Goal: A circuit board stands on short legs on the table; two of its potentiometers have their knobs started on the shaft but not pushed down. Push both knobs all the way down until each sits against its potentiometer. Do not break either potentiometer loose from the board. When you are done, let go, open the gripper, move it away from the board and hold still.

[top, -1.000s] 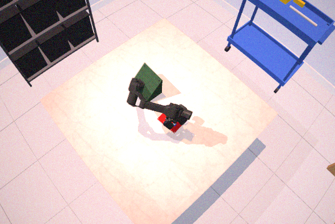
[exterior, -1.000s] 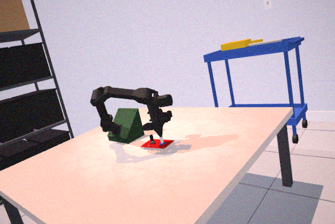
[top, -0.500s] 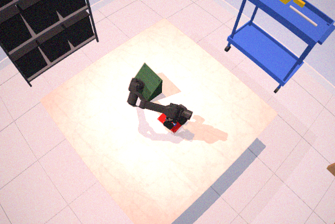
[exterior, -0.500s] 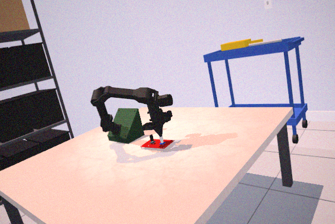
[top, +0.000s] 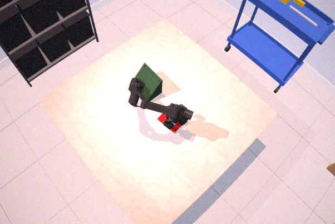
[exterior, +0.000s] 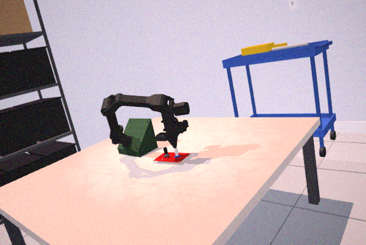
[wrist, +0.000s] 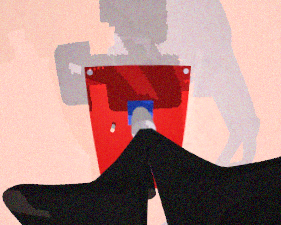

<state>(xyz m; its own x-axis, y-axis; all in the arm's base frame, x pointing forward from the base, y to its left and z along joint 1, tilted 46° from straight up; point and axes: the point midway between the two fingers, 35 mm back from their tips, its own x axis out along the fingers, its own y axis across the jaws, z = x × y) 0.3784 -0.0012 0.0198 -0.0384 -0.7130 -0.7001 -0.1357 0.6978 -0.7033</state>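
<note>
Right now my gripper tip is 20 mm above the white knob. From my gripper tip the other things lie so: black knob 60 mm behind, 20 mm below, 10 mm to the right.
</note>
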